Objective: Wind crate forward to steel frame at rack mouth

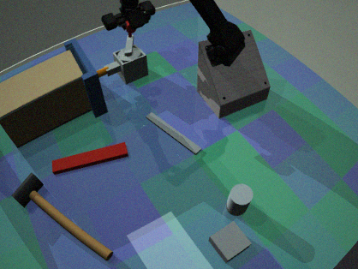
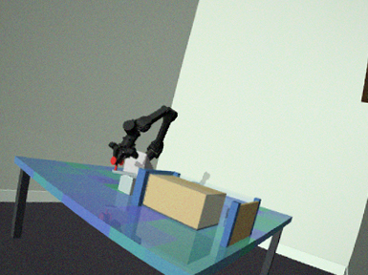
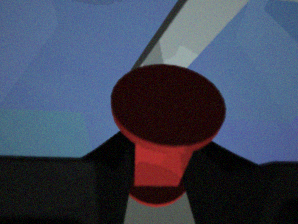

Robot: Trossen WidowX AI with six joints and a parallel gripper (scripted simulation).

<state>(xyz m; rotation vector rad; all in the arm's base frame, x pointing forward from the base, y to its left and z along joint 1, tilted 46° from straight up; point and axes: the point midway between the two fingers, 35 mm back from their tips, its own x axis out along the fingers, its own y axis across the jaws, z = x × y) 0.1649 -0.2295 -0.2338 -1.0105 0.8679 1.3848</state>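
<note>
Now: the crank handle 5 cm to the left of my gripper tip, 3 cm below it and 1 cm ahead of it. Round my gripper tip: grey flat bar 43 cm to the left, 13 cm below, 3 cm ahead; red knob 2 cm to the left; grey winch 10 cm to the left, 10 cm below, 2 cm ahead.
</note>
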